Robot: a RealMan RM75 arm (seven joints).
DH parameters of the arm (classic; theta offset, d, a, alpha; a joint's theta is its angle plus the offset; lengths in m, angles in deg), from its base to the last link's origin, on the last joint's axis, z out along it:
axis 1: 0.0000 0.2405 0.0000 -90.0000
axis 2: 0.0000 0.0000 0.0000 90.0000
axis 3: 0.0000 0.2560 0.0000 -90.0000
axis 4: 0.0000 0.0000 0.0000 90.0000
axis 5: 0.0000 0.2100 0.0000 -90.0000
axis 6: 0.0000 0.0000 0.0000 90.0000
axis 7: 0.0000 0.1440 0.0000 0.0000
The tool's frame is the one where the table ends.
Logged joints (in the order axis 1, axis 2, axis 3, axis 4, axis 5, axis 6, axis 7), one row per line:
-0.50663 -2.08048 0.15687 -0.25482 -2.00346 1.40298 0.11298
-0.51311 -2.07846 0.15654 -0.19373 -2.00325 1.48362 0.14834
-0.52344 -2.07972 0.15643 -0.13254 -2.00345 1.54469 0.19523
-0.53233 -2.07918 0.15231 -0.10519 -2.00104 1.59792 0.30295
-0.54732 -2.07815 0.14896 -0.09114 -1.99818 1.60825 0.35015
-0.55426 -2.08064 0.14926 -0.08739 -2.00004 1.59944 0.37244
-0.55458 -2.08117 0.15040 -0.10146 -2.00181 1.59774 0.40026
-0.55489 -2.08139 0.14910 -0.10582 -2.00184 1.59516 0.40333
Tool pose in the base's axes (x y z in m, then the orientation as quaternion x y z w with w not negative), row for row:
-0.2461 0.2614 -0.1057 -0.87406 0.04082 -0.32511 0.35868
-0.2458 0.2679 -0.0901 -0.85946 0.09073 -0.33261 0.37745
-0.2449 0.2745 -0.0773 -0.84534 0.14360 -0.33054 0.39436
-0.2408 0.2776 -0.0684 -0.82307 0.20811 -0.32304 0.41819
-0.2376 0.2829 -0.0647 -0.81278 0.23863 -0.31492 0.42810
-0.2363 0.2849 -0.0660 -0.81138 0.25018 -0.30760 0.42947
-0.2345 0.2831 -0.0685 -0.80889 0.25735 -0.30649 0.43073
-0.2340 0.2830 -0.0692 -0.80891 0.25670 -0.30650 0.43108
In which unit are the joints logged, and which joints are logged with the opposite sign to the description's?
The joints are logged in radians. Opposite sign: axis 5.
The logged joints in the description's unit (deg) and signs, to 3 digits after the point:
-29.028 -119.203 8.988 -14.600 114.790 80.385 6.473
-29.399 -119.087 8.969 -11.100 114.778 85.005 8.499
-29.991 -119.159 8.963 -7.594 114.789 88.504 11.186
-30.500 -119.128 8.727 -6.027 114.651 91.554 17.358
-31.359 -119.069 8.535 -5.222 114.487 92.146 20.062
-31.757 -119.212 8.552 -5.007 114.594 91.641 21.339
-31.775 -119.242 8.617 -5.813 114.695 91.544 22.933
-31.793 -119.255 8.543 -6.063 114.697 91.396 23.109

